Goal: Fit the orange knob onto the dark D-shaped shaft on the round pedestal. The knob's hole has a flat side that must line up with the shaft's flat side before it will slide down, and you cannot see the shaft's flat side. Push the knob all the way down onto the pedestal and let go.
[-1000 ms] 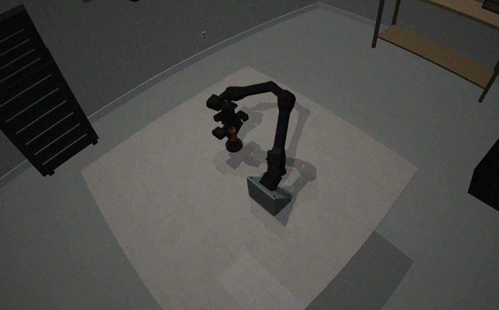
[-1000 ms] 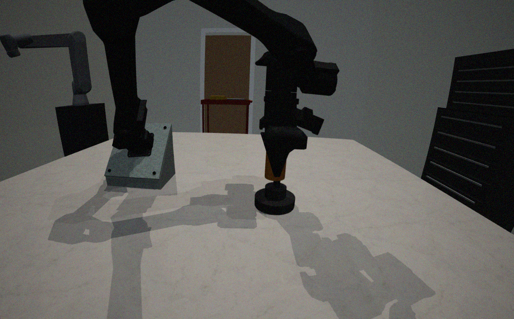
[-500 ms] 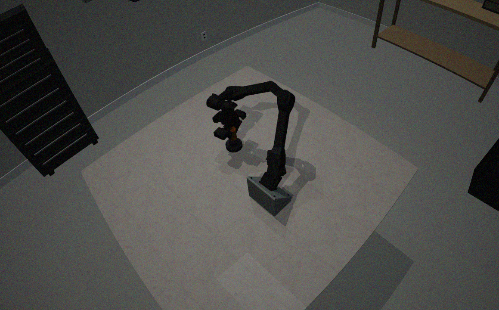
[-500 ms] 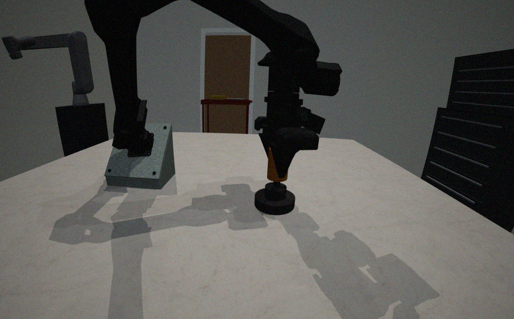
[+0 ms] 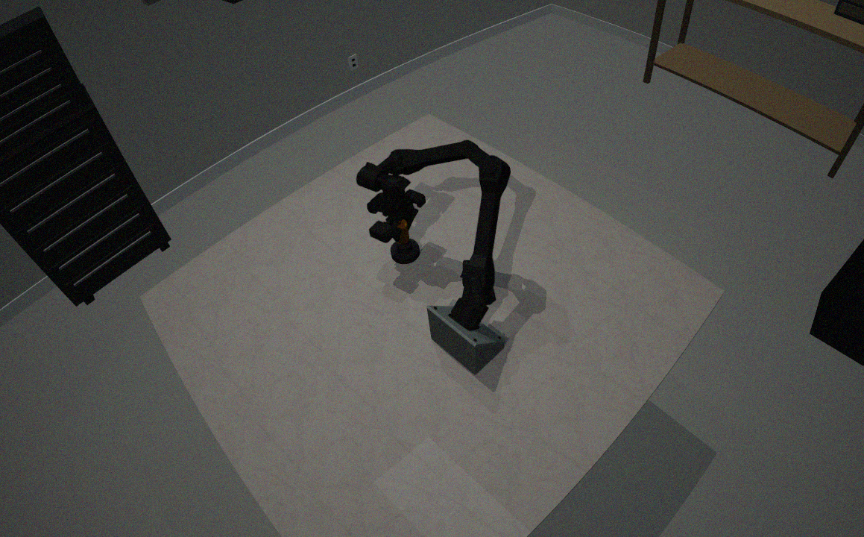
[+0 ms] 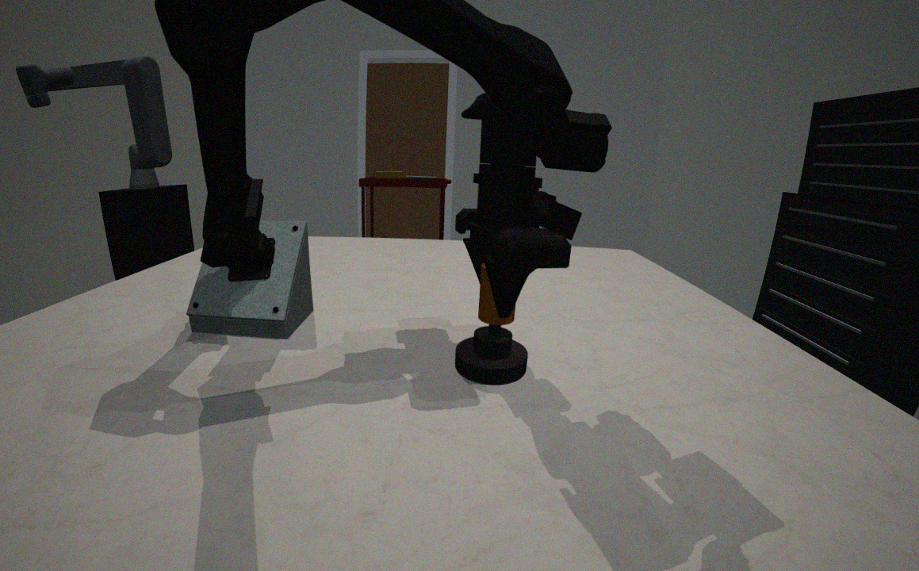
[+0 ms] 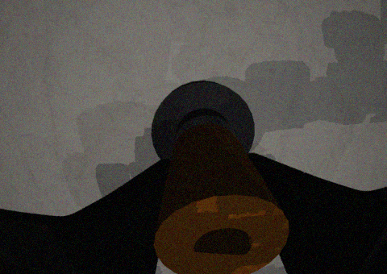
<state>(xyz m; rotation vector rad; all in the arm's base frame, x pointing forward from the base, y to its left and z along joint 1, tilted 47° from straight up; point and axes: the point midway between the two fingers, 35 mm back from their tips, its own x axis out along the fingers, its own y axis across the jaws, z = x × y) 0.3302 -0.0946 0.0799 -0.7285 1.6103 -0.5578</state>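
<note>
My gripper tip is now 20 mm below the orange knob. Also, from my gripper tip: dark round pedestal: 40 mm below.
</note>
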